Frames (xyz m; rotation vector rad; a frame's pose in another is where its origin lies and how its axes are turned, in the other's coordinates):
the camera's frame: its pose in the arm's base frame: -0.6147 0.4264 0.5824 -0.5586 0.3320 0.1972
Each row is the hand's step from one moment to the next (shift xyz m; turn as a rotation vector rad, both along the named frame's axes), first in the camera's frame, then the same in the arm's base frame.
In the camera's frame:
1: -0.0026 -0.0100 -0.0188 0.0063 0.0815 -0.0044
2: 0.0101 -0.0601 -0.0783 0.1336 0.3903 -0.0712
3: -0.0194 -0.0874 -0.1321 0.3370 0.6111 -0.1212
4: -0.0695 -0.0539 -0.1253 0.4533 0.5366 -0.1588
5: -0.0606 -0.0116 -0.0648 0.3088 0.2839 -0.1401
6: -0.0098 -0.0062 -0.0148 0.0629 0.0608 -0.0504
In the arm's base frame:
1: -0.0045 -0.0189 -0.0092 -0.0174 0.0659 -0.0453
2: 0.0058 -0.0919 -0.0369 -0.0001 0.2978 -0.2942
3: -0.0278 -0.1469 -0.0559 0.1161 0.4729 -0.5144
4: -0.0817 -0.1200 -0.0487 0.2347 0.4012 -0.5501
5: -0.0696 -0.0508 -0.0242 0.1739 0.1879 -0.3606
6: -0.0112 -0.0142 -0.0053 0.0291 0.0288 -0.0923

